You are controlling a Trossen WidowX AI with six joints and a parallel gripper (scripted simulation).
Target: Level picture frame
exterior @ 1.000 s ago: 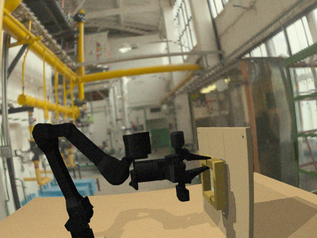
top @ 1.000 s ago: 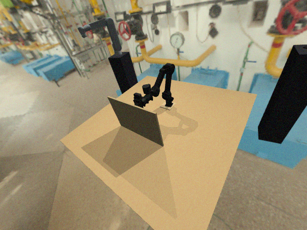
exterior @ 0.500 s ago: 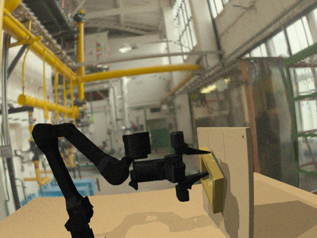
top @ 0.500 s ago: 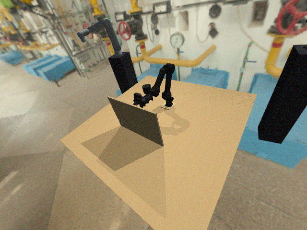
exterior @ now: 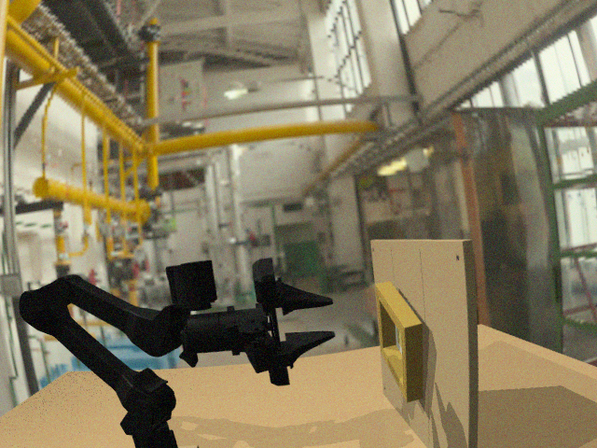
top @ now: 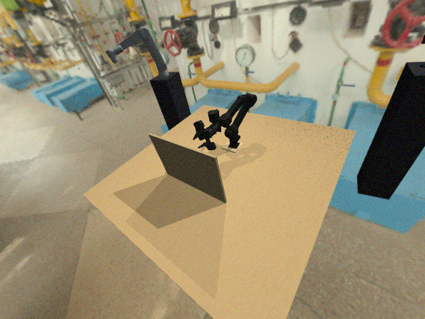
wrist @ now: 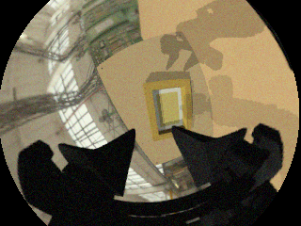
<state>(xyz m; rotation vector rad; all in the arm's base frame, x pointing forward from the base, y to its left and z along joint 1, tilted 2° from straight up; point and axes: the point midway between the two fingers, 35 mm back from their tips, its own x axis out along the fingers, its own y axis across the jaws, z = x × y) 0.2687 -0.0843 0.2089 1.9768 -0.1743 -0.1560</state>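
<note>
Right now the yellow picture frame is 110 mm ahead of my gripper tip and 50 mm below it. The rest, counted from my gripper tip: tan wall panel 120 mm ahead, 60 mm below.
</note>
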